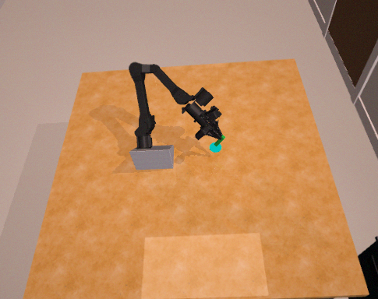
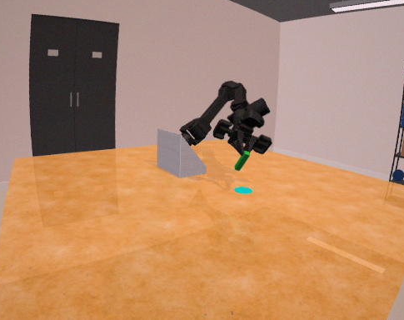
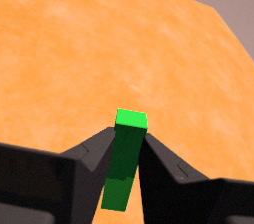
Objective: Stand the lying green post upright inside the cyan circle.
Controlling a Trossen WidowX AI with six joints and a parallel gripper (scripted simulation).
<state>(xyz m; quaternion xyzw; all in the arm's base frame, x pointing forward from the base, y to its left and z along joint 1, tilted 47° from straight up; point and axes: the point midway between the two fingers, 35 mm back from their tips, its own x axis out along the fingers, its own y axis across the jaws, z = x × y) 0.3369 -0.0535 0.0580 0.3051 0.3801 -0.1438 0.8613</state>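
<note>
Now: gripper tip 120 mm above the cyan circle, 40 mm to the right of it and 30 mm past it. Also, from my gripper tip: green post 20 mm below, 10 mm behind.
</note>
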